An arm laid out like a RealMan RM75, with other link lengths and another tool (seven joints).
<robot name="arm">
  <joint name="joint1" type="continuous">
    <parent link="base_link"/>
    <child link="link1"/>
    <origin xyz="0 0 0.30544"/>
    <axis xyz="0 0 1"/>
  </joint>
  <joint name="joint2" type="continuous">
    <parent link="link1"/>
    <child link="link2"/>
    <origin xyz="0 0 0"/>
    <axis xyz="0 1 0"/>
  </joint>
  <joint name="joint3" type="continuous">
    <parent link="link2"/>
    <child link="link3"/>
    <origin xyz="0 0 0.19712"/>
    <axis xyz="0 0 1"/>
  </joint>
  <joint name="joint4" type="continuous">
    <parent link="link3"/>
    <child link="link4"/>
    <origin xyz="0 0 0"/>
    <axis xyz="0 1 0"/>
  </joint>
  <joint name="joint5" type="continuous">
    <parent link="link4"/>
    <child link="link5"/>
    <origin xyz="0 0 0.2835"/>
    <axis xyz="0 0 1"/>
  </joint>
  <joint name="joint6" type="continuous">
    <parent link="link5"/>
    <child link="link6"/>
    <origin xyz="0 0 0"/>
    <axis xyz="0 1 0"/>
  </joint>
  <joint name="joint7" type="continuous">
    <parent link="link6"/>
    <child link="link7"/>
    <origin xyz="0 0 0.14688"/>
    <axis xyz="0 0 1"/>
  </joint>
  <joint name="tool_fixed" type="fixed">
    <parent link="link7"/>
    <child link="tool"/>
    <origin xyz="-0.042 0.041 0.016" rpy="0.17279 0 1.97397"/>
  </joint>
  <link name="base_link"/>
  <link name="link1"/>
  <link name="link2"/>
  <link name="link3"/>
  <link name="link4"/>
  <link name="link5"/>
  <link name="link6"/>
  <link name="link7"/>
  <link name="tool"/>
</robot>
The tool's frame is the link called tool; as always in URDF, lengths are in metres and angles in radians. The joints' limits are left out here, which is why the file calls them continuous.
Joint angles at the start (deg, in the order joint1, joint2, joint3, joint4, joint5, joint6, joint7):
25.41, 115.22, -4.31, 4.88, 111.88, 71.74, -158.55
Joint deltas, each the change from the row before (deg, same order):
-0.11, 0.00, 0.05, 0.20, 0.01, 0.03, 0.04
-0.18, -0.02, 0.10, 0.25, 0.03, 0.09, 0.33
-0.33, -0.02, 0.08, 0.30, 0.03, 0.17, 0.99
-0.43, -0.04, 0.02, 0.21, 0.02, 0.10, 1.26
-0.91, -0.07, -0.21, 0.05, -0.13, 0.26, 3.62
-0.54, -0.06, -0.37, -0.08, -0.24, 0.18, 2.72
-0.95, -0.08, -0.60, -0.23, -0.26, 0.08, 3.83
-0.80, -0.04, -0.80, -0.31, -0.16, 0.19, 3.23
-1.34, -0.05, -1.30, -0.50, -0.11, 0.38, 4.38
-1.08, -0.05, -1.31, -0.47, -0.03, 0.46, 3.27
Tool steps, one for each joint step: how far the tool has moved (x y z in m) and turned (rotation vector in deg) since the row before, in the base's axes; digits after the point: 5 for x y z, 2 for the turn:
0.00037, -0.00086, -0.00068, -0.03, 0.24, -0.12
0.00077, -0.00135, -0.00019, 0.05, 0.58, -0.15
0.00151, -0.00241, 0.00030, 0.06, 1.26, -0.17
0.00245, -0.00285, 0.00084, 0.02, 1.41, -0.27
0.00537, -0.00594, 0.00336, -0.07, 3.44, -0.22
0.00303, -0.00358, 0.00213, -0.29, 2.36, 0.12
0.00602, -0.00589, 0.00318, -0.45, 3.24, -0.18
0.00464, -0.00510, 0.00250, -0.47, 2.57, 0.02
0.00737, -0.00858, 0.00352, -0.63, 3.40, -0.12
0.00524, -0.00701, 0.00259, -0.59, 2.36, 0.08

